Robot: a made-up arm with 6 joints. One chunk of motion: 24 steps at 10 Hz.
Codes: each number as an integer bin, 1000 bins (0 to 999) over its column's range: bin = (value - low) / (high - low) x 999, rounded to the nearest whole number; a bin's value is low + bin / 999 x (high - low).
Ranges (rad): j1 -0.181..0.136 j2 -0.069..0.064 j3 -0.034..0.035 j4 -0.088..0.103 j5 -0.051..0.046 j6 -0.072..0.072
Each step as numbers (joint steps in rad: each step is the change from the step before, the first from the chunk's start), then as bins.
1 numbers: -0.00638 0.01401 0.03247 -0.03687 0.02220 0.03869
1 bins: 550 624 962 267 754 768
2 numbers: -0.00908 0.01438 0.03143 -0.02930 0.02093 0.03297
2 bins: 542 626 947 307 741 728
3 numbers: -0.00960 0.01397 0.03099 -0.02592 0.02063 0.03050
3 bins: 540 623 941 325 738 711
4 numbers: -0.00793 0.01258 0.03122 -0.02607 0.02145 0.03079
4 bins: 545 613 944 324 746 713
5 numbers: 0.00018 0.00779 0.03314 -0.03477 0.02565 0.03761
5 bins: 571 577 972 278 789 760
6 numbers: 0.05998 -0.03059 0.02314 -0.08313 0.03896 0.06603
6 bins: 759 289 827 25 926 958
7 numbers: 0.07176 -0.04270 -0.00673 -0.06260 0.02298 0.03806
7 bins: 797 198 395 133 762 764
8 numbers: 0.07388 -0.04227 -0.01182 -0.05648 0.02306 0.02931
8 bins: 803 201 321 165 763 703
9 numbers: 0.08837 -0.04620 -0.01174 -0.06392 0.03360 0.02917
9 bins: 849 171 322 126 871 702
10 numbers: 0.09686 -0.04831 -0.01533 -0.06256 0.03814 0.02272
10 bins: 876 155 270 133 918 657
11 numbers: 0.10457 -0.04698 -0.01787 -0.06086 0.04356 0.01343
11 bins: 900 165 234 142 974 593
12 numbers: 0.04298 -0.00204 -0.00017 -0.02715 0.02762 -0.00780
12 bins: 706 503 490 318 810 445
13 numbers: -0.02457 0.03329 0.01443 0.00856 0.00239 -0.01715
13 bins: 493 768 701 505 550 381
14 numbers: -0.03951 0.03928 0.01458 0.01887 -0.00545 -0.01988
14 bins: 446 813 703 559 469 362
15 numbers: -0.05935 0.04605 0.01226 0.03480 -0.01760 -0.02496
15 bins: 383 864 670 642 344 326
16 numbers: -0.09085 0.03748 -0.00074 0.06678 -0.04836 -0.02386
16 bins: 284 800 482 810 27 334
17 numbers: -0.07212 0.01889 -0.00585 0.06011 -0.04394 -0.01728
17 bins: 343 660 408 775 73 380
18 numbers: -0.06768 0.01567 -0.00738 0.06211 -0.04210 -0.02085
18 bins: 357 636 385 785 92 355
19 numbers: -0.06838 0.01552 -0.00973 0.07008 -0.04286 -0.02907
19 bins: 355 635 351 827 84 298
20 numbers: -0.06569 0.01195 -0.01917 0.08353 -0.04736 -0.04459
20 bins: 363 608 215 897 37 190
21 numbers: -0.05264 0.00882 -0.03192 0.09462 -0.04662 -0.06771
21 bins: 405 585 30 955 45 30
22 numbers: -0.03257 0.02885 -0.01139 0.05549 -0.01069 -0.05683
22 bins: 468 735 327 751 415 105
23 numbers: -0.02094 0.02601 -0.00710 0.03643 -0.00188 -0.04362
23 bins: 504 714 389 651 506 197
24 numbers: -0.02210 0.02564 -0.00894 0.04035 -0.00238 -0.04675
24 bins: 501 711 363 671 501 175
